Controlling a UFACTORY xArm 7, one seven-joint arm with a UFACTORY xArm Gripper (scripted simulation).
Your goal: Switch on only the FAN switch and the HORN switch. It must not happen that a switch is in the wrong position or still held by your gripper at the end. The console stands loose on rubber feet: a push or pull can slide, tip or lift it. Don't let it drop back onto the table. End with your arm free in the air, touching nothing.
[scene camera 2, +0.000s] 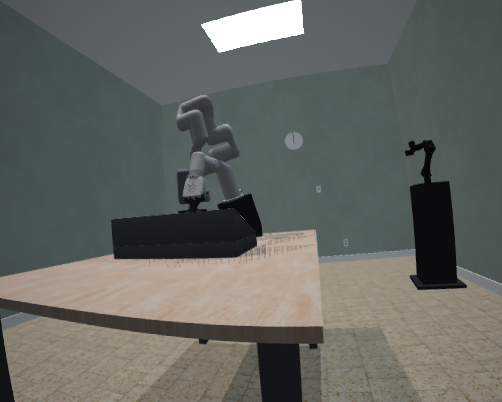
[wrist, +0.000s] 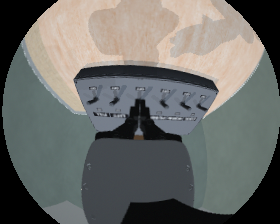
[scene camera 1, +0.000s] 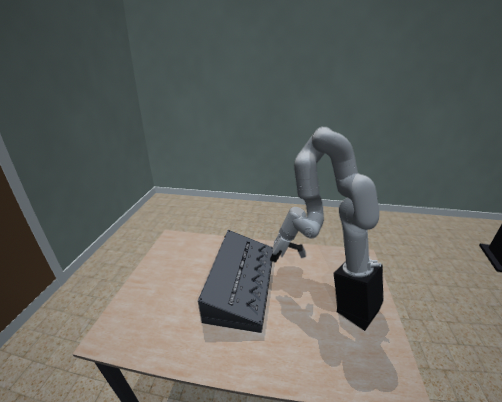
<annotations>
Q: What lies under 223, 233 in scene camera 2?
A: A dark sloped console.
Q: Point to a dark sloped console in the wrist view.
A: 119, 85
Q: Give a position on a dark sloped console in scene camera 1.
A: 224, 301
</annotations>
